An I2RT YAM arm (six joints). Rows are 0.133 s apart.
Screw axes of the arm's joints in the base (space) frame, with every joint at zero. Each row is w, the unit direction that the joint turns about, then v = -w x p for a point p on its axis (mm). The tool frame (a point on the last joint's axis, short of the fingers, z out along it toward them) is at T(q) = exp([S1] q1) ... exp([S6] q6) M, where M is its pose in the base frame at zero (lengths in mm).
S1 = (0, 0, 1, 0, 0, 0)
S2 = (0, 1, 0, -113.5, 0, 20)
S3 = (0, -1, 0, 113.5, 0, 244)
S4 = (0, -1, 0, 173.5, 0, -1)
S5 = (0, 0, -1, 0, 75, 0)
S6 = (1, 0, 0, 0, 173.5, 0)
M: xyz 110.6 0 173.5 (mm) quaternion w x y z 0.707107 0 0.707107 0
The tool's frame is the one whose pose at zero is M.
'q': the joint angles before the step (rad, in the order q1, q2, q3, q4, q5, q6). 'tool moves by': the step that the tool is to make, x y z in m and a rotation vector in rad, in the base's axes. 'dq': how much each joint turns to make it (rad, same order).
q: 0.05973 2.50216 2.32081 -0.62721 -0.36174 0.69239
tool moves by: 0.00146 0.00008 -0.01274 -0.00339 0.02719 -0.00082
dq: 0.00010 0.02142 -0.00294 -0.00318 0.00192 -0.00056
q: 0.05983 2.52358 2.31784 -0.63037 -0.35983 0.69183
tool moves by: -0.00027 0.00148 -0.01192 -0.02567 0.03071 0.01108
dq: 0.00344 0.01917 0.00003 -0.02096 0.01292 -0.02272
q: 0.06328 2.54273 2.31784 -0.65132 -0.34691 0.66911
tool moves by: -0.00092 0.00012 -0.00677 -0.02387 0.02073 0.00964
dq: 0.00105 0.00989 0.00001 -0.01972 0.01210 -0.02210
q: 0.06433 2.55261 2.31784 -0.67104 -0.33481 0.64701
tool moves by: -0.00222 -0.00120 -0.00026 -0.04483 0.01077 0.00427
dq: 0.00007 -0.00332 0.00002 -0.02690 0.03243 -0.03169
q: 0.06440 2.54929 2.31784 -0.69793 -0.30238 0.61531
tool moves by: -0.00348 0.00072 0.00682 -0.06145 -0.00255 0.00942
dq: 0.00460 -0.01628 0.00150 -0.03089 0.04665 -0.04197
